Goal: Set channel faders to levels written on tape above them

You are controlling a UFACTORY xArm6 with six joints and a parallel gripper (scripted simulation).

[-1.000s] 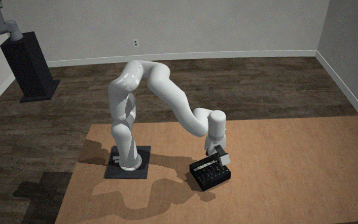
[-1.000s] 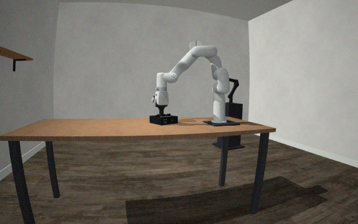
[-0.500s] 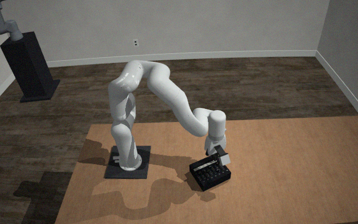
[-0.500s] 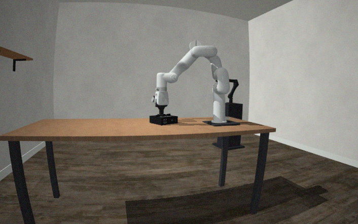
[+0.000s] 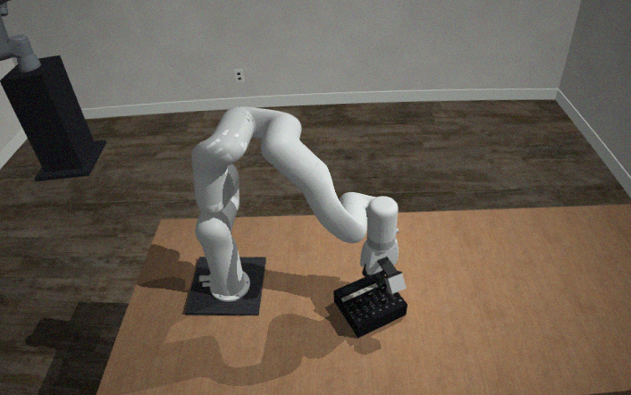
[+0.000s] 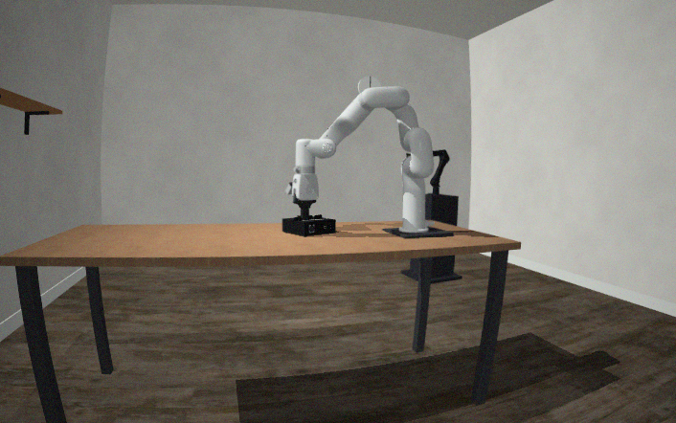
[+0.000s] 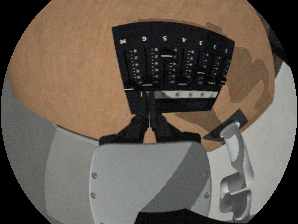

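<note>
My hand is 3 cm short of the fader, 1 cm to the left of it and 2 cm above it.
</note>
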